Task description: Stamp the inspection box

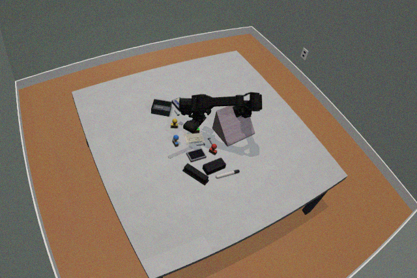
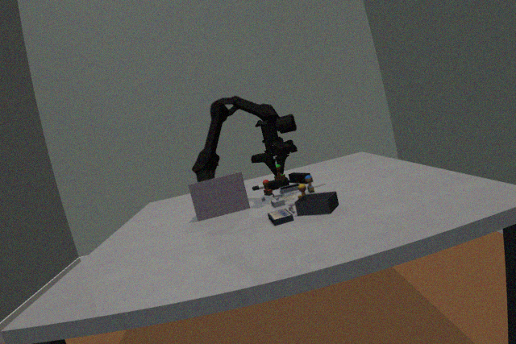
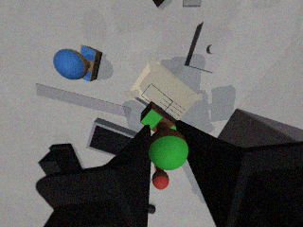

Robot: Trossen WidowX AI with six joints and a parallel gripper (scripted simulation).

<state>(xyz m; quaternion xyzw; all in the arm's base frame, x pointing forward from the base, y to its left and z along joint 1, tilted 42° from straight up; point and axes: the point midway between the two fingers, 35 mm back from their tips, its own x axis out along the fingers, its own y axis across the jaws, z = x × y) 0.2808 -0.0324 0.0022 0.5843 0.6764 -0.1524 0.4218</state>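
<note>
The cream card is 90 mm below my gripper tip, 10 mm to the right of it and 10 mm behind it. Also, from my gripper tip: green stamp right at my gripper tip; then dark ink pad 100 mm to the left, 90 mm below, 50 mm ahead; then blue stamp 100 mm ahead, 70 mm below, 30 mm to the right.
</note>
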